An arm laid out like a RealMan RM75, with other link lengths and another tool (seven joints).
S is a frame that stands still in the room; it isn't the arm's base.
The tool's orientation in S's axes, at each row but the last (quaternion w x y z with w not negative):
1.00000 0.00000 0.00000 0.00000
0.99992 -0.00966 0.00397 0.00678
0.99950 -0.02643 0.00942 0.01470
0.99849 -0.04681 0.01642 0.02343
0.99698 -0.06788 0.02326 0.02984
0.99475 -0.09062 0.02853 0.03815
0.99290 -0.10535 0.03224 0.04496
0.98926 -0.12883 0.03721 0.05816
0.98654 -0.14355 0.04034 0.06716
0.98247 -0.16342 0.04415 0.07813
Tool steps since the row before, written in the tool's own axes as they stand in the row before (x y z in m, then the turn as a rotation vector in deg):
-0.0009 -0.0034 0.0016 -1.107 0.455 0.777
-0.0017 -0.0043 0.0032 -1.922 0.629 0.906
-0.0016 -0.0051 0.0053 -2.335 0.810 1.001
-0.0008 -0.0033 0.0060 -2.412 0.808 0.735
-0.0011 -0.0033 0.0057 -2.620 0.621 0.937
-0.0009 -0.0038 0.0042 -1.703 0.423 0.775
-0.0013 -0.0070 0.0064 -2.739 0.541 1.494
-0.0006 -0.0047 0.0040 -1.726 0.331 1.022
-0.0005 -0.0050 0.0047 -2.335 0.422 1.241
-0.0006 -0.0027 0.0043 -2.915 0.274 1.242
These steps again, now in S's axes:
-0.0009 -0.0034 0.0016 -1.107 0.455 0.777
-0.0016 -0.0043 0.0033 -1.923 0.620 0.909
-0.0014 -0.0049 0.0056 -2.340 0.794 1.003
-0.0005 -0.0028 0.0063 -2.425 0.764 0.741
-0.0006 -0.0025 0.0061 -2.612 0.595 0.976
-0.0004 -0.0030 0.0049 -1.691 0.436 0.794
-0.0003 -0.0056 0.0078 -2.693 0.618 1.547
0.0002 -0.0035 0.0051 -1.691 0.401 1.055
0.0005 -0.0035 0.0059 -2.292 0.477 1.299
0.0001 -0.0012 0.0050 -2.838 0.258 1.412

